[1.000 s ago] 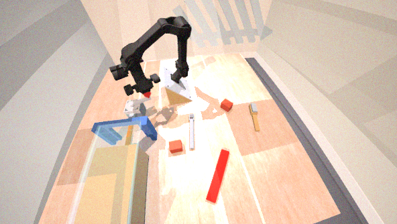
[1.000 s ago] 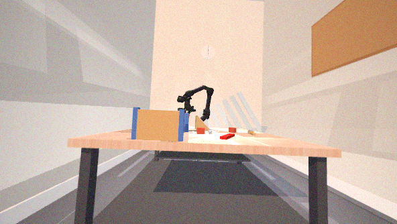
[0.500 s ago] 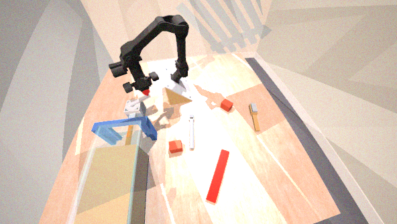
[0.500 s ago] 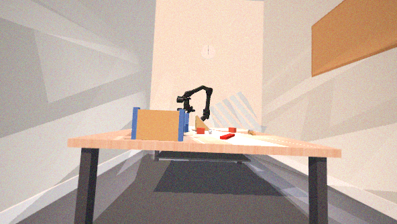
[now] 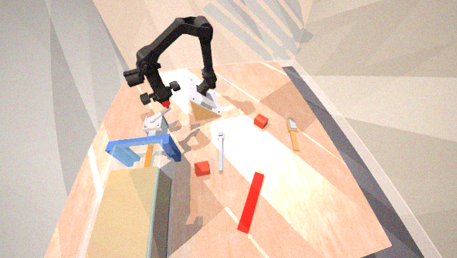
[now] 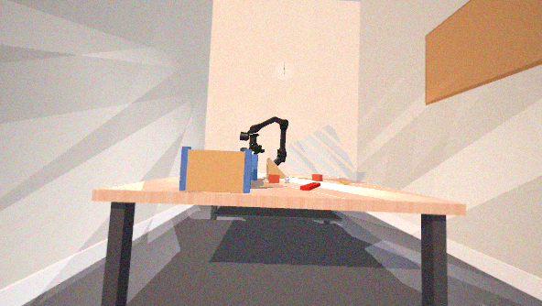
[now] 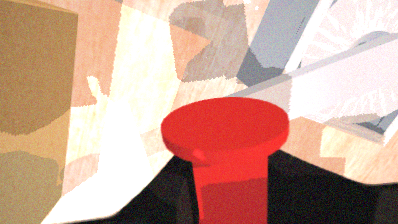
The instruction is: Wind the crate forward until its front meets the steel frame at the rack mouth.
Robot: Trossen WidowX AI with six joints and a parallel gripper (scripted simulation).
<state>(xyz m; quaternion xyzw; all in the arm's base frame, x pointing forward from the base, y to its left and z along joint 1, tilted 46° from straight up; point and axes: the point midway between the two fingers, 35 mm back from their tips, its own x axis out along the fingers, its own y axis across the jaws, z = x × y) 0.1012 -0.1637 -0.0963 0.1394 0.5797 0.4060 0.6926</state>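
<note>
The grey crank arm is 2 cm ahead of my gripper tip, 3 cm to the right of it and 1 cm below it. Also, from my gripper tip: blue steel frame: 22 cm ahead, 9 cm to the right, 1 cm below; grey winch: 5 cm ahead, 9 cm to the right, 9 cm below; red grip: 2 cm above.
</note>
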